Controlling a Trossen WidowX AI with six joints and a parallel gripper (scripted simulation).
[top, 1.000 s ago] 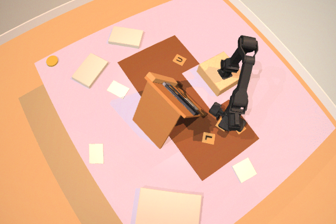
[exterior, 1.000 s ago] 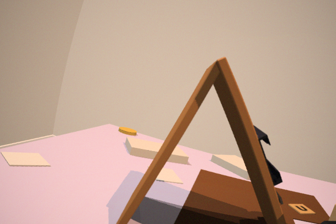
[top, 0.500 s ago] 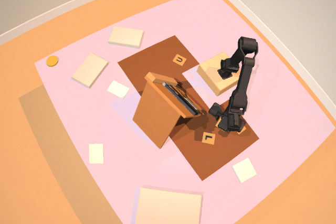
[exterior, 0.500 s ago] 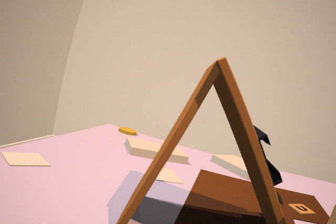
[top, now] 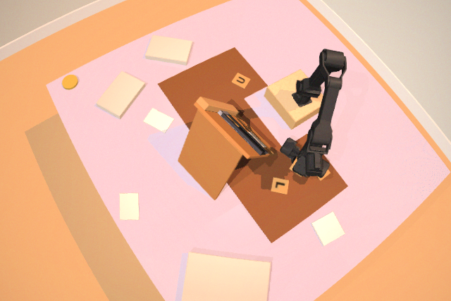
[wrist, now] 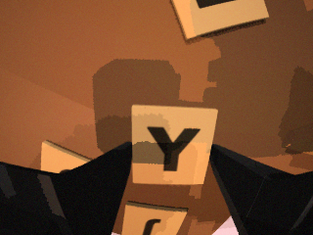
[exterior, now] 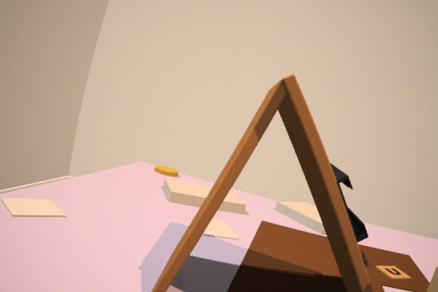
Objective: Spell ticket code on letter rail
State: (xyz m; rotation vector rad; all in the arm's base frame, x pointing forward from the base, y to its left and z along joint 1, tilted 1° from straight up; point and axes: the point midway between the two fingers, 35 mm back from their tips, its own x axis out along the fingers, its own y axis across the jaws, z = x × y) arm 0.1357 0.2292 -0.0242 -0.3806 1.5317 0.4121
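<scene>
My gripper tip is 140 mm short of the white ticket, 130 mm to the left of it and 90 mm below it. From my gripper tip the other things lie so: y tile (right at my gripper tip); brown mat (70 mm ahead, 210 mm to the right); letter tile (210 mm ahead, 200 mm to the right, 170 mm above).
</scene>
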